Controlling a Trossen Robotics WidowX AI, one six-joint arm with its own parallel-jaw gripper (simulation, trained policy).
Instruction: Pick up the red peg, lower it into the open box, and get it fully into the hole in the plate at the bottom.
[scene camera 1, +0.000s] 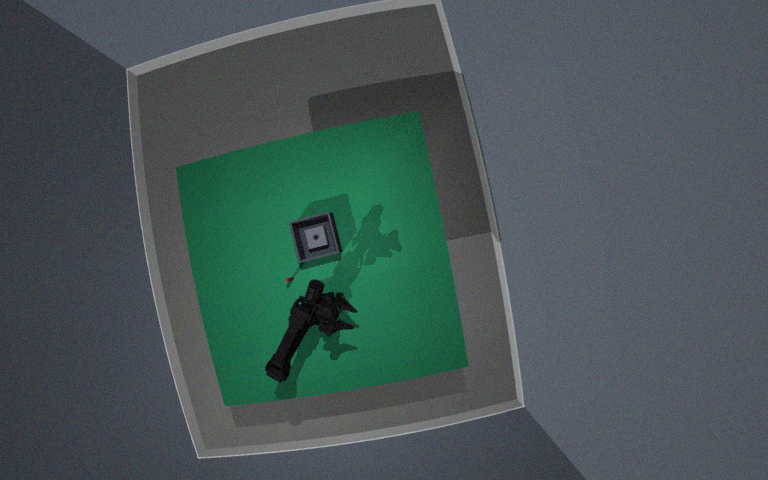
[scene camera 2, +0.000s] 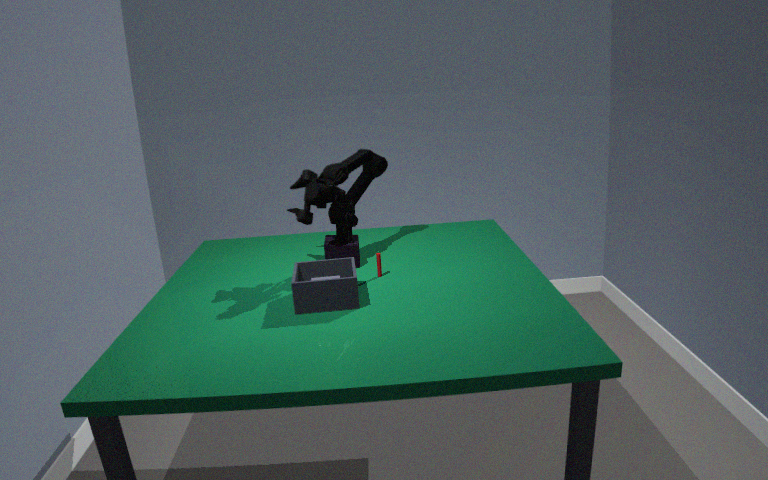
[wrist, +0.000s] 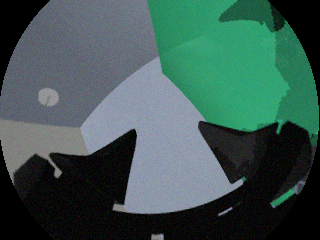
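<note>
My gripper (scene camera 1: 355, 319) is visible; the wrist view shows the gripper (wrist: 168, 128) too.
</note>
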